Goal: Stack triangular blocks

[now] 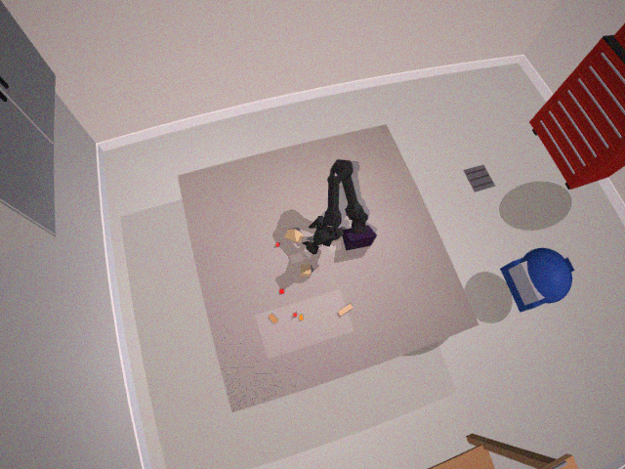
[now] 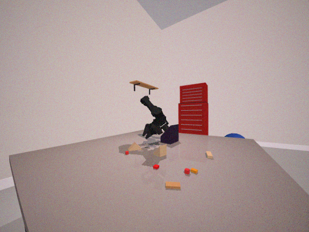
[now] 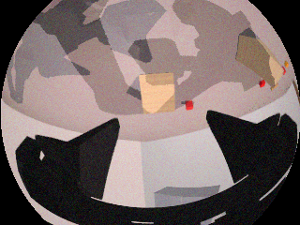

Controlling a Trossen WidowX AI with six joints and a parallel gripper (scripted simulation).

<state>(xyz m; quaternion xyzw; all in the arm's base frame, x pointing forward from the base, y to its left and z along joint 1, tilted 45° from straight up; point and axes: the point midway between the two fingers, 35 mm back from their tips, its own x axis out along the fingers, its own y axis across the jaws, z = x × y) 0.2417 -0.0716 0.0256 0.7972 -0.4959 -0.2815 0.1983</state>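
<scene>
Now: the triangular block 60 mm below my gripper tip, 50 mm to the right of it and 50 mm ahead of it. Also, from my gripper tip: orange block 360 mm to the left, 180 mm ahead, 70 mm below.
</scene>
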